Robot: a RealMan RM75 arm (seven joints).
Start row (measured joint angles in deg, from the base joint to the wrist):
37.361 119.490 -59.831 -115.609 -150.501 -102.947 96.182
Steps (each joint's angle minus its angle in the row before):
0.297 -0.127 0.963 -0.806 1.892 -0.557 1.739
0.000 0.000 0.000 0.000 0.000 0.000 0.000
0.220 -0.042 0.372 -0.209 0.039 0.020 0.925
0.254 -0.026 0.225 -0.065 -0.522 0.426 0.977
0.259 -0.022 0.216 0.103 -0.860 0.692 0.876
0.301 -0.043 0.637 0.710 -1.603 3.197 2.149
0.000 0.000 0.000 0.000 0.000 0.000 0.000
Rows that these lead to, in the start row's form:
37.658 119.363 -58.868 -116.415 -148.609 -103.504 97.921
37.658 119.363 -58.868 -116.415 -148.609 -103.504 97.921
37.878 119.321 -58.496 -116.624 -148.570 -103.484 98.846
38.132 119.295 -58.271 -116.689 -149.092 -103.058 99.823
38.391 119.273 -58.055 -116.586 -149.952 -102.366 100.699
38.692 119.230 -57.418 -115.876 -151.555 -99.169 102.848
38.692 119.230 -57.418 -115.876 -151.555 -99.169 102.848

